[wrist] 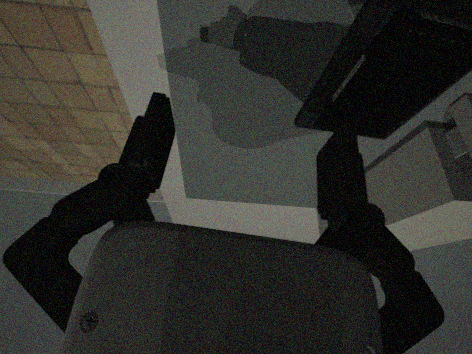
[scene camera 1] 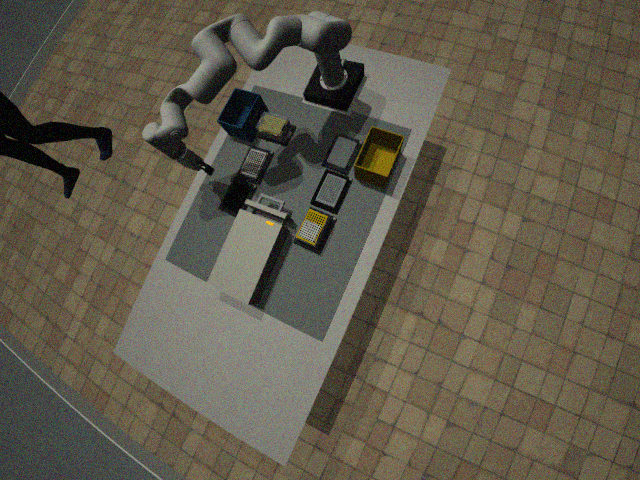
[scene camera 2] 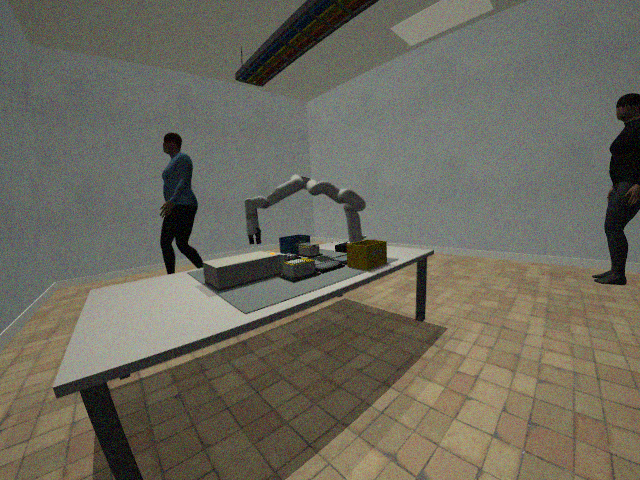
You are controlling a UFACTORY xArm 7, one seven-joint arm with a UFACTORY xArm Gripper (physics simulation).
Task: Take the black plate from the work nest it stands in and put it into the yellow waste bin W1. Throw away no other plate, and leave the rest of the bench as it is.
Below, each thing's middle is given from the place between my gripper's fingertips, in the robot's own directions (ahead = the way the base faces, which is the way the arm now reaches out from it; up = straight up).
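Labels:
Positions from my hand: black plate (wrist: 414, 58) 90 mm below, 30 mm ahead, 140 mm to the left; yellow-and-white rack (scene camera 1: 311, 232) 70 mm below, 530 mm to the left.

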